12 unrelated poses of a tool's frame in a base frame.
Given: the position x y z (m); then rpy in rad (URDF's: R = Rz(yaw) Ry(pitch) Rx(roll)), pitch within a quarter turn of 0, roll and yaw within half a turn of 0.
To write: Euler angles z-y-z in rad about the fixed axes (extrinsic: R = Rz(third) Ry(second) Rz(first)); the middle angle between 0 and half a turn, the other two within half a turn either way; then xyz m. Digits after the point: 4 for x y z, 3 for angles.
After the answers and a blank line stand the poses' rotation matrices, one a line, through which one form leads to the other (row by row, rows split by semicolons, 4 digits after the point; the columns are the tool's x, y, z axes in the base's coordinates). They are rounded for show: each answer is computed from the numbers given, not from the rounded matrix.
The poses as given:
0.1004 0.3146 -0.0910 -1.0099 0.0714 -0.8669
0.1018 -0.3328 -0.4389 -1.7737 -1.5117 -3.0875
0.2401 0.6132 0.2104 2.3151 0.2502 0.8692
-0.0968 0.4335 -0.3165 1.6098 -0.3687 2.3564
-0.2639 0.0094 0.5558 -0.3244 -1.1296 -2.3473
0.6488 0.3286 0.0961 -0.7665 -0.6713 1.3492
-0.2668 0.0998 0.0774 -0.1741 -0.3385 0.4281
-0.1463 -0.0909 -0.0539 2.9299 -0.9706 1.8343
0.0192 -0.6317 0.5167 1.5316 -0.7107 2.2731
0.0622 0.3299 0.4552 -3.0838 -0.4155 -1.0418
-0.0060 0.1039 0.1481 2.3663 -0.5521 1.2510
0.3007 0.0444 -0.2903 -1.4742 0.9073 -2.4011
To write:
-1.487 1.011 0.659 0.1004 0.3146 -0.0910
-3.084 1.583 -1.719 0.1018 -0.3328 -0.4389
1.236 2.287 -0.926 0.2401 0.6132 0.2104
1.940 1.607 0.800 -0.0968 0.4335 -0.3165
-2.992 1.154 0.438 -0.2639 0.0094 0.5558
-2.424 0.972 -2.790 0.6488 0.3286 0.0961
-2.684 0.379 3.083 -0.2668 0.0998 0.0774
2.999 2.156 1.580 -0.1463 -0.0909 -0.0539
2.282 1.541 0.677 0.0192 -0.6317 0.5167
-3.011 2.722 -0.899 0.0622 0.3299 0.4552
2.293 2.224 0.172 -0.0060 0.1039 0.1481
-0.661 1.511 -0.906 0.3007 0.0444 -0.2903

0.6455 0.3664 0.6701; -0.7604 0.3903 0.5191; -0.0713 -0.8446 0.5306
-0.0590 -0.9872 -0.1479; -0.0032 0.1484 -0.9889; 0.9983 -0.0579 -0.0119
0.6253 0.6350 0.4536; 0.7400 -0.2982 -0.6029; -0.2476 0.7127 -0.6564
-0.6597 0.2823 0.6965; 0.6595 -0.2270 0.7166; 0.3604 0.9321 -0.0364
-0.2993 0.4742 0.8280; -0.3046 -0.8698 0.3880; 0.9042 -0.1361 0.4047
0.1721 -0.6079 -0.7751; 0.7639 0.5792 -0.2847; 0.6220 -0.5431 0.5640
0.8581 -0.3565 -0.3694; 0.3916 0.9199 0.0218; 0.3321 -0.1634 0.9290
-0.1471 0.9891 -0.0073; 0.5453 0.0872 0.8337; 0.8252 0.1187 -0.5522
-0.4896 0.3912 0.7793; 0.5786 -0.5229 0.6260; 0.6524 0.7573 0.0297
0.4617 -0.8501 0.2532; -0.7899 -0.5240 -0.3187; 0.4036 -0.0528 -0.9134
0.2677 0.5626 0.7822; 0.8083 -0.5730 0.1356; 0.5245 0.5959 -0.6081
-0.4546 0.6439 0.6154; -0.4155 0.4579 -0.7860; -0.7878 -0.6130 0.0594

